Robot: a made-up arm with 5 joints.
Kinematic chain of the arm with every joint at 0, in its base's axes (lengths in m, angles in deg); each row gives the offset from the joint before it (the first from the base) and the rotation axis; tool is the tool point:
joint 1: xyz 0 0 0.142 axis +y
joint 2: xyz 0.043 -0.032 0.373 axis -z
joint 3: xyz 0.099 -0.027 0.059 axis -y
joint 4: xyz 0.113 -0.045 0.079 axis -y
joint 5: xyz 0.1 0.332 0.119 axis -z
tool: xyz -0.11 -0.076 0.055
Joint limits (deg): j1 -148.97..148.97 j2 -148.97..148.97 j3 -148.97..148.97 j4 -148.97..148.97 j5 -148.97..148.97
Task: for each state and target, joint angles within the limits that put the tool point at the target. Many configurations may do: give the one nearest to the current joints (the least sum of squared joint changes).
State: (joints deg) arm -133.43 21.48 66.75 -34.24 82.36
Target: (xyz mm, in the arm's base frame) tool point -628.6 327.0 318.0
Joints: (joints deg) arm -87.73 35.65 84.25 -20.78 79.72
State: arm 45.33 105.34 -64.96 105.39 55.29
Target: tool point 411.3 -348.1 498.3
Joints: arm 27.75 131.37 -72.26 91.83 63.89
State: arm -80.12 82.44 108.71 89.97 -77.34
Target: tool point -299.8 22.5 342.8
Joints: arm -85.03 92.04 103.08 98.09 -67.02
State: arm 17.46 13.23 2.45 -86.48 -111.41
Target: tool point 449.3 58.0 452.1
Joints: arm -0.89 12.96 1.20 -92.28 -108.57
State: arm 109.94 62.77 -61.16 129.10 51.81
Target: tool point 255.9 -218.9 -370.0
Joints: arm 118.54 109.57 -66.87 113.22 66.55
